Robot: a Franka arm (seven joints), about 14 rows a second.
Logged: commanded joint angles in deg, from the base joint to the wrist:
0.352, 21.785, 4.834, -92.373, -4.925, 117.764, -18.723
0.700, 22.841, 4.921, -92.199, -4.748, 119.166, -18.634
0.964, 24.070, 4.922, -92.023, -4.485, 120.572, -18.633
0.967, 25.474, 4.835, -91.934, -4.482, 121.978, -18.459
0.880, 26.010, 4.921, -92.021, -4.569, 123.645, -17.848
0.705, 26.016, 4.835, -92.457, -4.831, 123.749, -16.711
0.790, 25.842, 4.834, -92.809, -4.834, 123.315, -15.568
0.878, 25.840, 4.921, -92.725, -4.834, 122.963, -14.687
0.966, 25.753, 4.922, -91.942, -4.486, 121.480, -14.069
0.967, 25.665, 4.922, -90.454, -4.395, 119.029, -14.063
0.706, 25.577, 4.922, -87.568, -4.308, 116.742, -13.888
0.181, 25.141, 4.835, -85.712, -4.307, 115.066, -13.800
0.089, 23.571, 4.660, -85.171, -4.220, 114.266, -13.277
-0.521, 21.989, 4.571, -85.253, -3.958, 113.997, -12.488
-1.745, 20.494, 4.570, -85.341, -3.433, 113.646, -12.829
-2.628, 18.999, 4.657, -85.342, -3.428, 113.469, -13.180
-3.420, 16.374, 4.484, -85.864, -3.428, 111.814, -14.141
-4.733, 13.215, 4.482, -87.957, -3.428, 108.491, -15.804
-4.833, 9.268, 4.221, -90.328, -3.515, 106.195, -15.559
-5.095, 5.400, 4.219, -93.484, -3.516, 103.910, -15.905
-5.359, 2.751, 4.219, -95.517, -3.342, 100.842, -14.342
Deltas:
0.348, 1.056, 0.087, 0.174, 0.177, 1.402, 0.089
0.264, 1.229, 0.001, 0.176, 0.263, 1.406, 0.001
0.003, 1.404, -0.087, 0.089, 0.003, 1.406, 0.174
-0.087, 0.536, 0.086, -0.087, -0.087, 1.667, 0.611
-0.175, 0.006, -0.086, -0.436, -0.262, 0.104, 1.137
0.085, -0.174, -0.001, -0.352, -0.003, -0.434, 1.143
0.088, -0.002, 0.087, 0.084, 0.000, -0.352, 0.881
0.088, -0.087, 0.001, 0.783, 0.348, -1.483, 0.618
0.001, -0.088, 0.000, 1.488, 0.091, -2.451, 0.006
-0.261, -0.088, 0.000, 2.886, 0.087, -2.287, 0.175
-0.525, -0.436, -0.087, 1.856, 0.001, -1.676, 0.088
-0.092, -1.570, -0.175, 0.541, 0.087, -0.800, 0.523
-0.610, -1.582, -0.089, -0.082, 0.262, -0.269, 0.789
-1.224, -1.495, -0.001, -0.088, 0.525, -0.351, -0.341
-0.883, -1.495, 0.087, -0.001, 0.005, -0.177, -0.351
-0.792, -2.625, -0.173, -0.522, 0.000, -1.655, -0.961
-1.313, -3.159, -0.002, -2.093, 0.000, -3.323, -1.663
-0.100, -3.947, -0.261, -2.371, -0.087, -2.296, 0.245
-0.262, -3.868, -0.002, -3.156, -0.001, -2.285, -0.346
-0.264, -2.649, 0.000, -2.033, 0.174, -3.068, 1.563

